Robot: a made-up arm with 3 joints.
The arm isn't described. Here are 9 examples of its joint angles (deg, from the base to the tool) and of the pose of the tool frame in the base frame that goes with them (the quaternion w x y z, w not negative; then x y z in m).
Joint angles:
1: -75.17 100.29 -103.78
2: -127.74 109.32 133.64
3: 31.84 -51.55 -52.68
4: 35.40 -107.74 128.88
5: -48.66 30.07 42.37
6: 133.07 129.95 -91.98
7: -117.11 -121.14 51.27
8: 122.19 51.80 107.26
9: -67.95 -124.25 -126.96
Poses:
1: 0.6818 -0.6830 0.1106 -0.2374 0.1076 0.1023 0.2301
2: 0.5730 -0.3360 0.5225 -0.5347 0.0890 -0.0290 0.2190
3: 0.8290 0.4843 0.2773 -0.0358 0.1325 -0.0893 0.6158
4: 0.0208 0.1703 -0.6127 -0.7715 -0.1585 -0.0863 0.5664
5: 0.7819 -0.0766 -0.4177 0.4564 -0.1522 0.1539 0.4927
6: 0.4808 -0.0284 -0.6986 0.5291 -0.2050 -0.0025 0.2581
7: 0.5526 0.5910 0.5590 0.1814 0.2743 0.1371 0.4673
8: 0.5657 -0.7593 -0.1234 -0.2970 0.1737 -0.0179 0.3347
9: 0.2689 -0.0935 -0.5675 -0.7726 0.1475 0.0335 0.5790
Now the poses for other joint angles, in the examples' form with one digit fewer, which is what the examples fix.
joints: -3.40 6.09 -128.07
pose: 0.438 -0.050 0.897 -0.035 0.076 0.141 0.362
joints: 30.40 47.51 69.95
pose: 0.784 -0.456 -0.420 0.026 0.075 0.200 0.394
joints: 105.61 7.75 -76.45
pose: 0.441 0.460 0.415 -0.650 0.098 -0.189 0.434
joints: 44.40 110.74 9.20
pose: 0.549 -0.777 0.268 -0.153 0.111 -0.006 0.170
